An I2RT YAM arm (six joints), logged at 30 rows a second.
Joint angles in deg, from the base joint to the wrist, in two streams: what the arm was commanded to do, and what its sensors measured. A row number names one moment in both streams.
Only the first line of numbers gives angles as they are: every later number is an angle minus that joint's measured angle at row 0.
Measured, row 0:
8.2 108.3 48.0 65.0 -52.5 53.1
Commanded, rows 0 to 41:
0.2 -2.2 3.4 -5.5 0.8 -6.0
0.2 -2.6 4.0 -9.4 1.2 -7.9
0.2 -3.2 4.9 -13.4 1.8 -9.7
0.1 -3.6 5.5 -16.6 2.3 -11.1
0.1 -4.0 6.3 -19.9 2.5 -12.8
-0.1 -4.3 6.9 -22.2 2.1 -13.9
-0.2 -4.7 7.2 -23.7 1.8 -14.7
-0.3 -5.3 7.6 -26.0 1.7 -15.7
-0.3 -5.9 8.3 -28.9 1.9 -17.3
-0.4 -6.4 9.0 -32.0 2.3 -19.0
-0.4 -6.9 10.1 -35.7 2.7 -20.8
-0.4 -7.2 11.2 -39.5 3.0 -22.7
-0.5 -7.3 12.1 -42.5 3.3 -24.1
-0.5 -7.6 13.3 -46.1 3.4 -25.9
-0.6 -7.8 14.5 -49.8 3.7 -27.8
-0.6 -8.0 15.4 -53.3 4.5 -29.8
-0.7 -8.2 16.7 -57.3 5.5 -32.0
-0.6 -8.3 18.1 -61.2 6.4 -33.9
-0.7 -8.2 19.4 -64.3 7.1 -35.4
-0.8 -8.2 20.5 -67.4 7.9 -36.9
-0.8 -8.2 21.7 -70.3 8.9 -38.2
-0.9 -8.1 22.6 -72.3 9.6 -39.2
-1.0 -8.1 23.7 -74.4 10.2 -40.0
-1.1 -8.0 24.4 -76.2 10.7 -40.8
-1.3 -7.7 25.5 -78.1 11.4 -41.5
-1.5 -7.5 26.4 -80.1 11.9 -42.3
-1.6 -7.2 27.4 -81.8 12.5 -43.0
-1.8 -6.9 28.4 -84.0 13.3 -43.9
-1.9 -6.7 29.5 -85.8 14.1 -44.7
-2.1 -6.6 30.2 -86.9 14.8 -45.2
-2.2 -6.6 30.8 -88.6 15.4 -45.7
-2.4 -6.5 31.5 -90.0 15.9 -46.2
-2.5 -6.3 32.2 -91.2 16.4 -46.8
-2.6 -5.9 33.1 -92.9 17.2 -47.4
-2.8 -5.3 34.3 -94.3 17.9 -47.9
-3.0 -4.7 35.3 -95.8 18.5 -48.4
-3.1 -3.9 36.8 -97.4 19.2 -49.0
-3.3 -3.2 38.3 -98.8 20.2 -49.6
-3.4 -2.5 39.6 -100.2 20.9 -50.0
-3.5 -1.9 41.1 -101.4 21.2 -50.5
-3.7 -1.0 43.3 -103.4 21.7 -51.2
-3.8 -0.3 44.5 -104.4 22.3 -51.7
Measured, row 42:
-3.3 -0.9 39.9 -100.2 20.5 -48.0
